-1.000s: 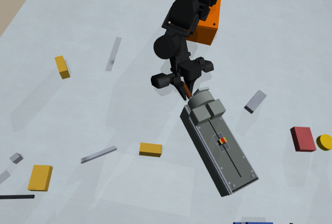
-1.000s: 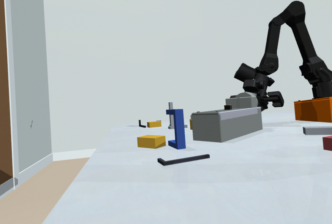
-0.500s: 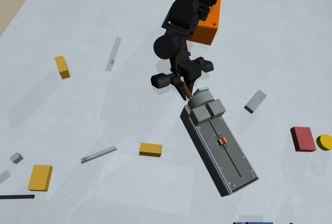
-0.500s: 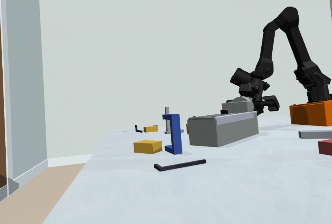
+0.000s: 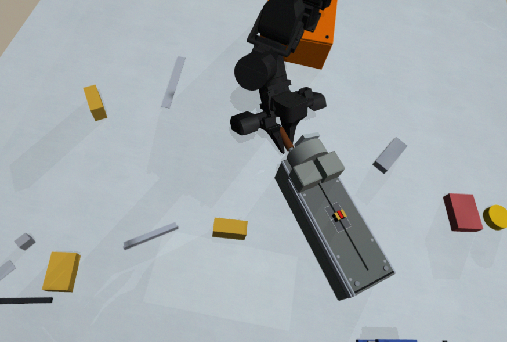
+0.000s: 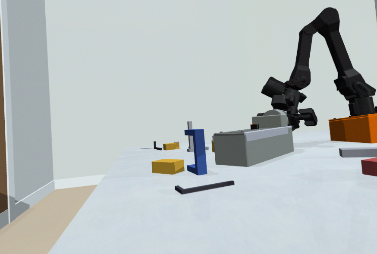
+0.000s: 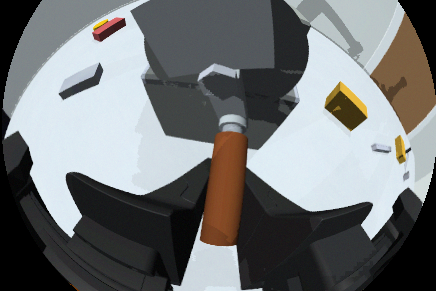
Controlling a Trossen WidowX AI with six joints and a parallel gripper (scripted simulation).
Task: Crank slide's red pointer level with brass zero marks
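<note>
Right now my gripper tip is 30 mm below the brown handle, 10 mm to the left of it and 10 mm past it. Round my gripper tip: red pointer (130 mm to the left, 110 mm ahead, 50 mm above); grey block (220 mm to the left, 110 mm behind, 30 mm below); blue clamp (270 mm to the left, 270 mm ahead, 20 mm above).
</note>
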